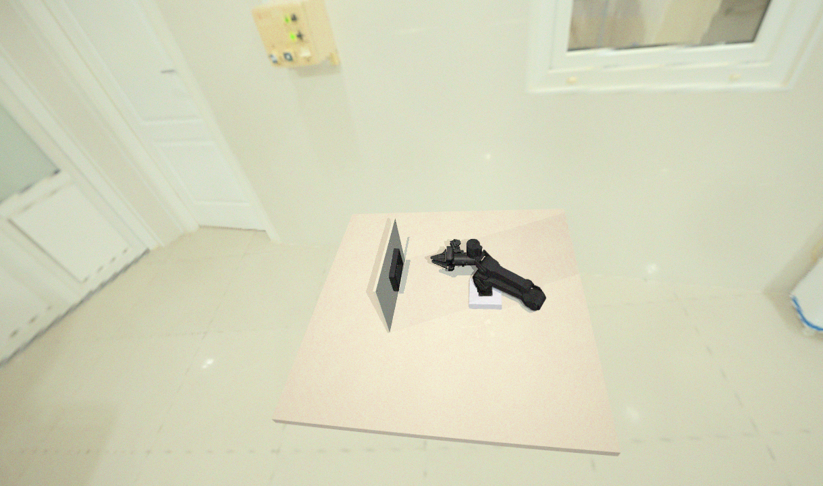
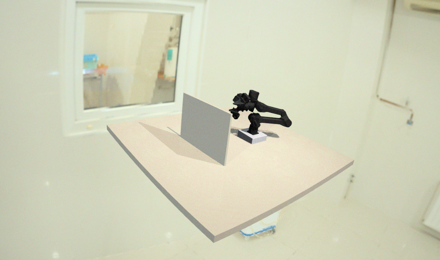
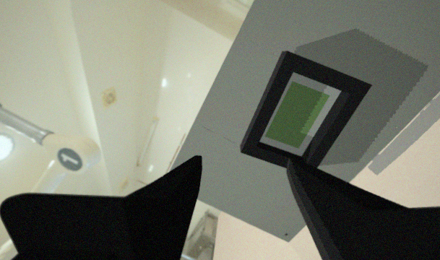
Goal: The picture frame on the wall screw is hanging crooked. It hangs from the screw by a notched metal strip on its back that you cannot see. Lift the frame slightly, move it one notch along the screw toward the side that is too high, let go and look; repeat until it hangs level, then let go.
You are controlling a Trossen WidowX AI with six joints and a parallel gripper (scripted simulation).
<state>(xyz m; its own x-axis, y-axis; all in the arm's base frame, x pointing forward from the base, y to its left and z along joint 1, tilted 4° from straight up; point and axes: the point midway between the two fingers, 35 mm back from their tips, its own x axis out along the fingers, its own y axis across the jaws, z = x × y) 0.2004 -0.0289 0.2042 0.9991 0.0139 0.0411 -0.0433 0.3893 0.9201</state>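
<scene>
Now: the picture frame 19 cm ahead of my gripper tip, 3 cm to the right of it and 9 cm below it. Also, from my gripper tip: wall panel: 20 cm ahead, 1 cm to the right, 10 cm below.
</scene>
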